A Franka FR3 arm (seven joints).
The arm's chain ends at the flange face. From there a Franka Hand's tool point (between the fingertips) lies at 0.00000 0.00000 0.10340 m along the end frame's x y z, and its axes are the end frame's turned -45 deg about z.
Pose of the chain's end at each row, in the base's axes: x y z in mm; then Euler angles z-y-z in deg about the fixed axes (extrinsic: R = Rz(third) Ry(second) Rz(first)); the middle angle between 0 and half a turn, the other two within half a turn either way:
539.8 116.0 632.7 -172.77 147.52 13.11
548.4 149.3 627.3 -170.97 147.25 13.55
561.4 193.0 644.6 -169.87 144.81 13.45
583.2 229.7 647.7 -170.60 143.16 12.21
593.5 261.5 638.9 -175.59 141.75 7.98
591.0 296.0 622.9 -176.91 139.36 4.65
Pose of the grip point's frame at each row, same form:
593.9 128.6 545.5 142.23 147.52 13.11
602.8 162.4 540.3 144.03 147.25 13.55
619.4 206.9 560.1 145.13 144.81 13.45
643.8 242.8 564.9 144.40 143.16 12.21
656.9 270.4 557.7 139.41 141.75 7.98
658.1 301.5 544.4 138.09 139.36 4.65

